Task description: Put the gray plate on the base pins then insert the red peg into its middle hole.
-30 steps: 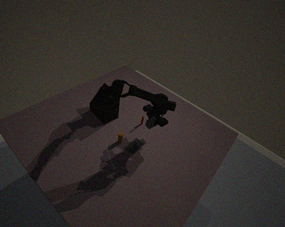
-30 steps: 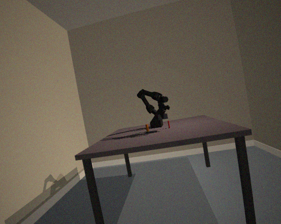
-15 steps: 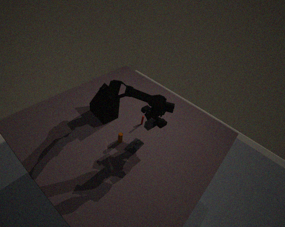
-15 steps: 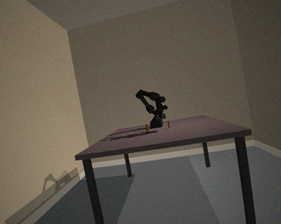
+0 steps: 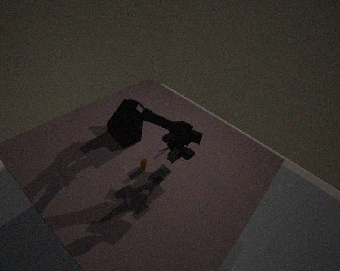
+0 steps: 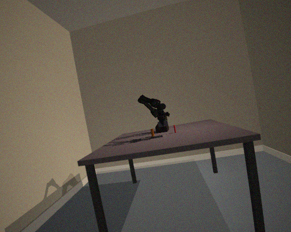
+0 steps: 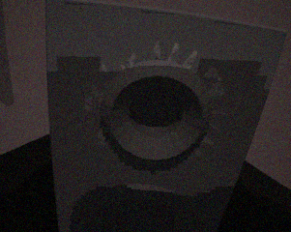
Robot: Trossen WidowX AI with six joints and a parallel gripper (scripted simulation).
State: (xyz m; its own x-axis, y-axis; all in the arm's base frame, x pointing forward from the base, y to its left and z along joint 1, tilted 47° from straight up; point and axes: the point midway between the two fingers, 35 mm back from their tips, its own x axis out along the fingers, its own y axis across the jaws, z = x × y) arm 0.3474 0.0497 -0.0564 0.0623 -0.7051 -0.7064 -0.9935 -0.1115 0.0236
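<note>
Now: the red peg 14 cm behind my gripper tip, 8 cm to the left of it and 7 cm below it. Round my gripper tip: gray plate 3 cm above; orange cylinder 15 cm to the right, 9 cm behind, 7 cm below.
</note>
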